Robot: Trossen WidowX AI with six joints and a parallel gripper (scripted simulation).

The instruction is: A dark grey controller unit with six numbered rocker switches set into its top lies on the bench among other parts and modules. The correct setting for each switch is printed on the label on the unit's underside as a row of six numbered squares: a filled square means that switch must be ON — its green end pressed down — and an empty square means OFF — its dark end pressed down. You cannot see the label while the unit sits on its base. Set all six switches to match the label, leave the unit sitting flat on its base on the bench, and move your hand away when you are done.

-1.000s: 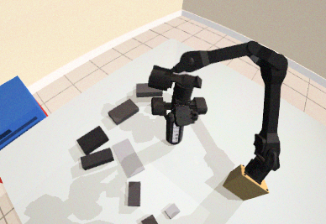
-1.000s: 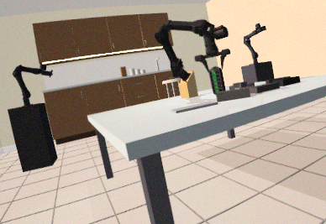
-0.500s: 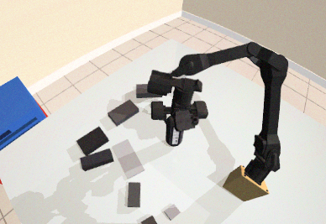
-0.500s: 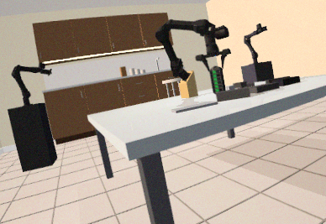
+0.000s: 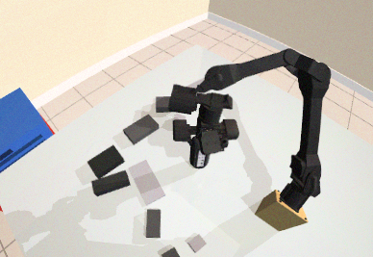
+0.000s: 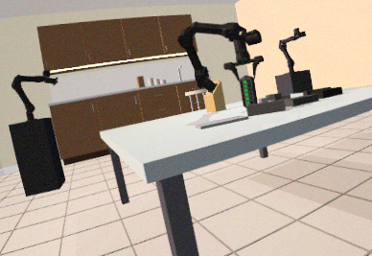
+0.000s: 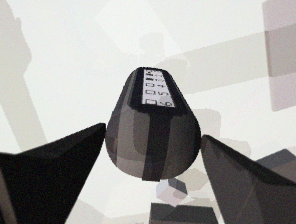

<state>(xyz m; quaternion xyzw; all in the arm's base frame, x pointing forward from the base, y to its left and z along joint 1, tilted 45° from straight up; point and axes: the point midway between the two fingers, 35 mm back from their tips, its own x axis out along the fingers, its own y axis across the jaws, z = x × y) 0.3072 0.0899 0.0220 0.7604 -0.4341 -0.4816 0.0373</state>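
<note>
Now: gripper tip 200 mm past the pale block, 200 mm to the right of it and 120 mm above it. The rest, counted from my gripper tip: pale plate: 60 mm ahead, 190 mm to the left, 130 mm below.
</note>
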